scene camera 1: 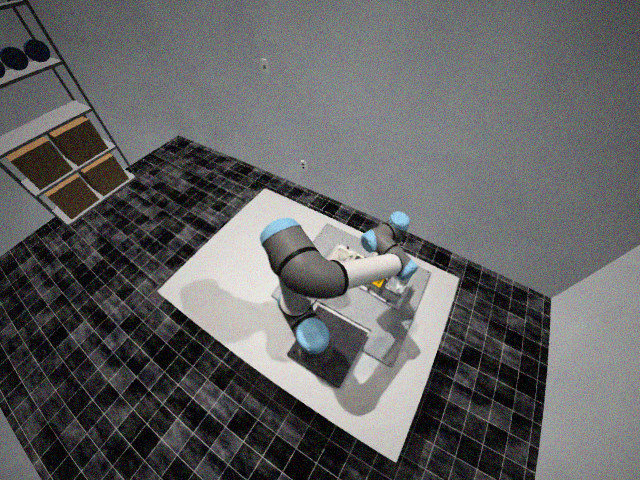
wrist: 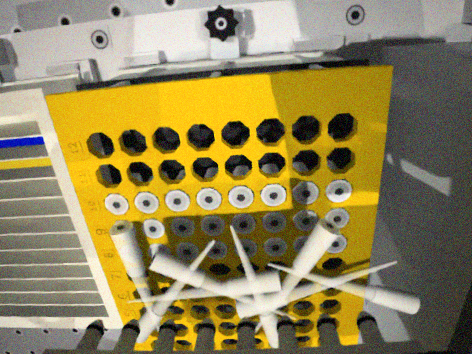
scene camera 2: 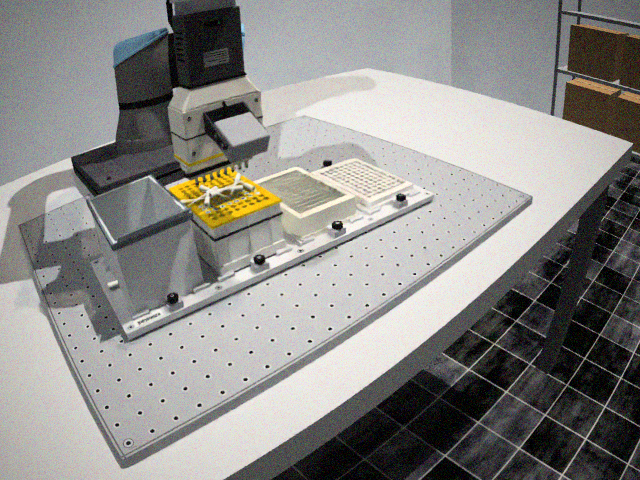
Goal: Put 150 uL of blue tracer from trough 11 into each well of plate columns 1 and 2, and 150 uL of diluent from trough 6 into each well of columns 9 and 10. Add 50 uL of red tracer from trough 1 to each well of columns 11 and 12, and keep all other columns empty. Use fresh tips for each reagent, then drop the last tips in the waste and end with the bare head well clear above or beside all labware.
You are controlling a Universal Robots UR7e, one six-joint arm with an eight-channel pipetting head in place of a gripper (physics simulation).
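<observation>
My pipetting head (scene camera 2: 219, 174) (wrist: 226, 329) is low over the arm-side part of the yellow tip rack (scene camera 1: 378, 283) (scene camera 2: 219, 220) (wrist: 210, 100); its nozzles show bare. Rack columns 12 and 11 are empty holes; column 10 holds tips, and tips show in 9 and 8. Several loose white tips (scene camera 2: 210, 195) (wrist: 310, 252) lie crossed on top, close to the nozzles, hiding some holes. The trough reservoir (scene camera 2: 315, 219) (wrist: 50, 321) shows a blue strip (wrist: 20, 142) and a yellow strip (wrist: 25, 163). The white well plate (scene camera 2: 385, 196) stands beyond it; its well contents cannot be made out.
The grey waste bin (scene camera 1: 397, 284) (scene camera 2: 155, 263) (wrist: 425, 150) stands beside the tip rack, with a tall rim. Black knobs (scene camera 2: 259, 260) (wrist: 221, 23) line the white rail under the labware. The perforated board (scene camera 2: 248, 330) lies under everything. The arm (scene camera 1: 372, 269) reaches over the labware.
</observation>
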